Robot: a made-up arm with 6 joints.
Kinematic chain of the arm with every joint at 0, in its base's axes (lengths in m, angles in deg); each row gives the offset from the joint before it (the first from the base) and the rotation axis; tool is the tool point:
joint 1: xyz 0 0 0.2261 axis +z
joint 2: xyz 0 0 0 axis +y
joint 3: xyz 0 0 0.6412 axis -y
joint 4: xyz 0 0 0 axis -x
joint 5: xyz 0.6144 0 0 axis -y
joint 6: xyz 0 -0.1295 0 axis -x
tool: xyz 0 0 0
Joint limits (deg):
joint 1: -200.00..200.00
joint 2: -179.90..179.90
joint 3: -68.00..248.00
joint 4: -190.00..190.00
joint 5: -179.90..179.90
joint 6: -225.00..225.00
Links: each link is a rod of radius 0.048 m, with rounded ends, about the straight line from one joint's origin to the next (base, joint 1, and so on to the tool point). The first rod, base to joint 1, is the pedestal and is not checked.
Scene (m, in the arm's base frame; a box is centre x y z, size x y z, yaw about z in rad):
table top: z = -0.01
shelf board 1: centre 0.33 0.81 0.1 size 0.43 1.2 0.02 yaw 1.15
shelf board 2: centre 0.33 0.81 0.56 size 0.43 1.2 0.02 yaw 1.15
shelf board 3: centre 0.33 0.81 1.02 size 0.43 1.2 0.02 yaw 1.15
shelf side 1: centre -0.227 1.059 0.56 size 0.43 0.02 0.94 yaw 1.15
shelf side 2: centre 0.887 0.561 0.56 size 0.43 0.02 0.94 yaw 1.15
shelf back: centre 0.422 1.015 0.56 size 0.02 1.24 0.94 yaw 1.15
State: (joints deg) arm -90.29 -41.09 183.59 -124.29 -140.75 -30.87
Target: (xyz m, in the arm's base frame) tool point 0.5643 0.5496 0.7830
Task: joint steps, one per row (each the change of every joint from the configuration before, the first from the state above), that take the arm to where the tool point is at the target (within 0.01 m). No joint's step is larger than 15 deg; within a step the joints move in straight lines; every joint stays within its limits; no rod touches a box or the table.
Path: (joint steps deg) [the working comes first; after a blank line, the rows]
Joints at the target: -129.81 -14.83 180.27 -129.04 -140.75 -30.87
Straight joint move there: touches shelf board 2.

1: -3.95 12.23 12.88 -9.95 -3.82 -4.33
2: -3.96 12.23 12.88 -9.95 -3.81 -4.33
3: -3.95 12.23 12.89 -9.95 -3.82 -4.33
4: -3.95 12.23 12.88 -9.95 -3.81 -4.33
5: -3.96 12.24 12.88 -9.95 -3.82 -4.34
6: -9.21 -3.85 -14.55 13.47 6.36 7.22
7: -9.21 -3.84 -14.56 13.46 6.36 7.22
8: -9.21 -3.85 -14.55 13.47 6.36 7.22
9: 3.94 -11.68 -12.03 2.30 0.00 0.00
10: 3.94 -11.68 -12.04 2.30 0.00 0.00

